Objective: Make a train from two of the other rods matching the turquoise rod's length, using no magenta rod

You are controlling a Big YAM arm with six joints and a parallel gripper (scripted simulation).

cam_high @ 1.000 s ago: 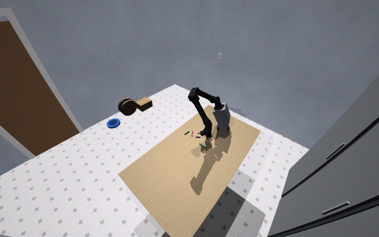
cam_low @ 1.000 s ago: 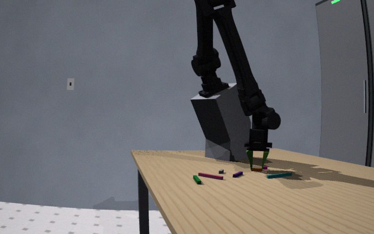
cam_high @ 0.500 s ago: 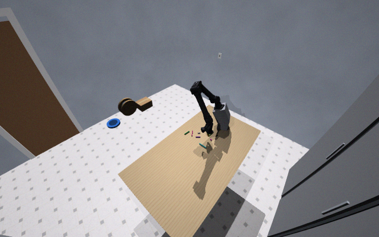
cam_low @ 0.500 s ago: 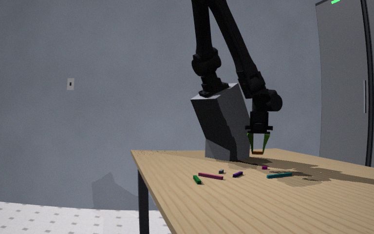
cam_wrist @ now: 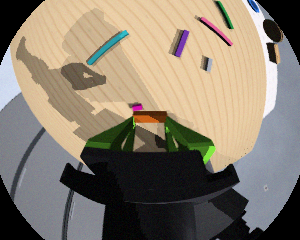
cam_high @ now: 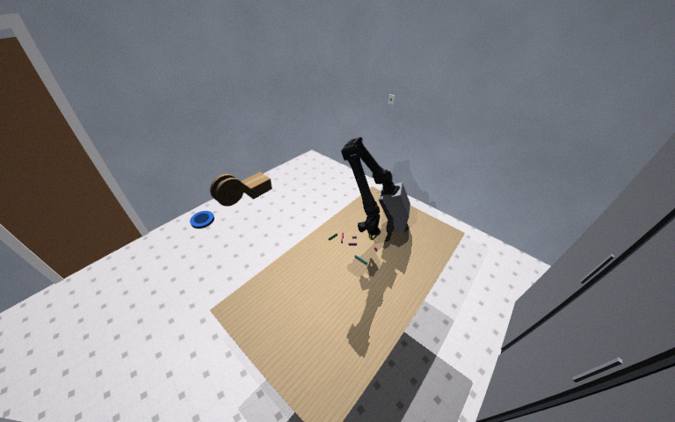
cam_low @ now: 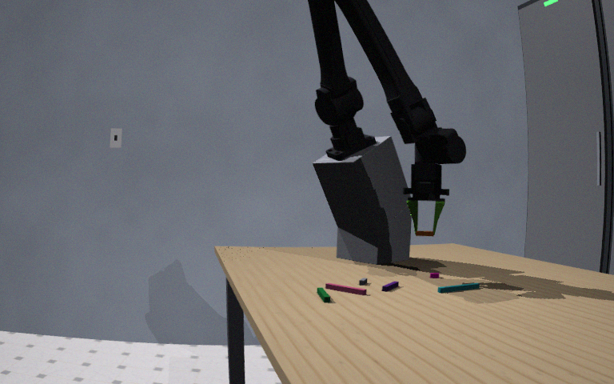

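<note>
Right now the magenta rod is 1 cm behind my hand, 4 cm to the left of it and 10 cm below it. Round my hand: purple rod: 5 cm ahead, 11 cm to the right, 10 cm below; orange rod: 1 cm ahead, 1 cm below; turquoise rod: 13 cm ahead, 1 cm to the left, 10 cm below.
</note>
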